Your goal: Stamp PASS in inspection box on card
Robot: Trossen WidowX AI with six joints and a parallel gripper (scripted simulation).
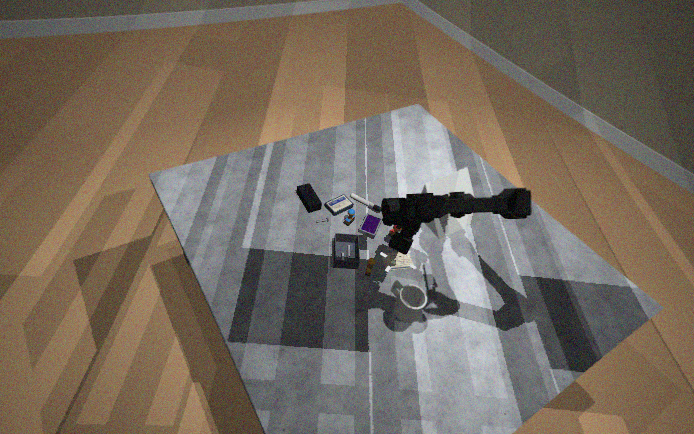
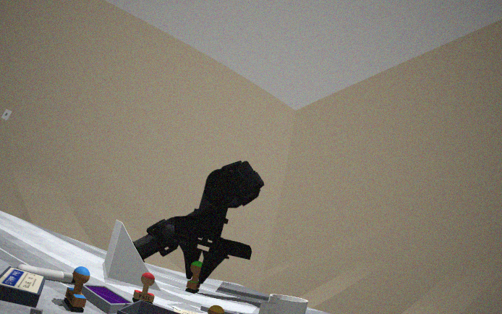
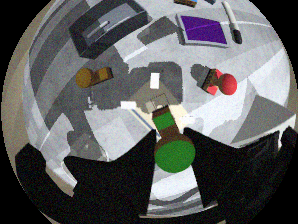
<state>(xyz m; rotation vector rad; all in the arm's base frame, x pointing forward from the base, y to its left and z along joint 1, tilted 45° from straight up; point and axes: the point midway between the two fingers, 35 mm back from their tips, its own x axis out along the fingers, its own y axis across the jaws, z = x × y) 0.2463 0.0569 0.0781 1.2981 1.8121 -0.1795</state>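
Right now the pale card is 10 mm to the left of my gripper tip and 80 mm below it. The rest, counted from my gripper tip: red-knobbed stamp 40 mm behind, 80 mm to the right, 60 mm below; green-knobbed stamp right at my gripper tip; yellow-knobbed stamp 120 mm ahead, 60 mm below.
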